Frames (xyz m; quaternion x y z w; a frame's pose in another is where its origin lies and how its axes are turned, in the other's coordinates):
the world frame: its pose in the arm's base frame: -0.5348 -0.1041 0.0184 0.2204 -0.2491 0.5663 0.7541
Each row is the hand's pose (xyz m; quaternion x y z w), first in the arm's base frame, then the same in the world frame.
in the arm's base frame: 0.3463 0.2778 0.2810 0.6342 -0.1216 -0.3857 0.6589
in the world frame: 0.6551 -0.7362 -0.1413 0.1681 -0.3717 -0.7952 0.4485
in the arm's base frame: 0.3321 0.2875 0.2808 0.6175 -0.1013 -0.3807 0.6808
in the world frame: 0.6588 -0.7200 -0.1456 0.1634 -0.3404 -0.8041 0.4591
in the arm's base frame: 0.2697 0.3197 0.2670 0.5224 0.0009 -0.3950 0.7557
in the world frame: 0.6595 -0.6522 -0.1683 0.1295 -0.1940 -0.8562 0.4611
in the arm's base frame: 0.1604 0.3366 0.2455 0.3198 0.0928 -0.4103 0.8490
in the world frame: 0.6330 -0.5435 -0.1816 0.0044 0.0099 -0.8903 0.4552
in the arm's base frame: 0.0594 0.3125 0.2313 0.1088 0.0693 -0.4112 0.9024
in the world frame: 0.5825 -0.4531 -0.1651 -0.1800 0.1248 -0.8635 0.4543
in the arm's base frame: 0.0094 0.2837 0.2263 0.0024 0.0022 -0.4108 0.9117
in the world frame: 0.5463 -0.4127 -0.1450 -0.3002 0.1369 -0.8272 0.4549
